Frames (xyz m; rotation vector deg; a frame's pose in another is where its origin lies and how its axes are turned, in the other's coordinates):
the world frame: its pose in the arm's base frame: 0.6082 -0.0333 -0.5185 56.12 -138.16 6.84
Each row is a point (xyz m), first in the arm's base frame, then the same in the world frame.
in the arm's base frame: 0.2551 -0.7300 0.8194
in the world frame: 1.3206 -0.1227 -0.8006
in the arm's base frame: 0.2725 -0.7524 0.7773
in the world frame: 1.3030 -0.1556 -0.7661
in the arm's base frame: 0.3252 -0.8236 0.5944
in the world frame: 1.2236 -0.2638 -0.6135
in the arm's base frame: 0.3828 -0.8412 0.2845
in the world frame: 1.0437 -0.3504 -0.3690
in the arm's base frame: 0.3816 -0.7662 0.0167
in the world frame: 0.8625 -0.3249 -0.1596
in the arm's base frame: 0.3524 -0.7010 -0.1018
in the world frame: 0.7794 -0.2709 -0.0630
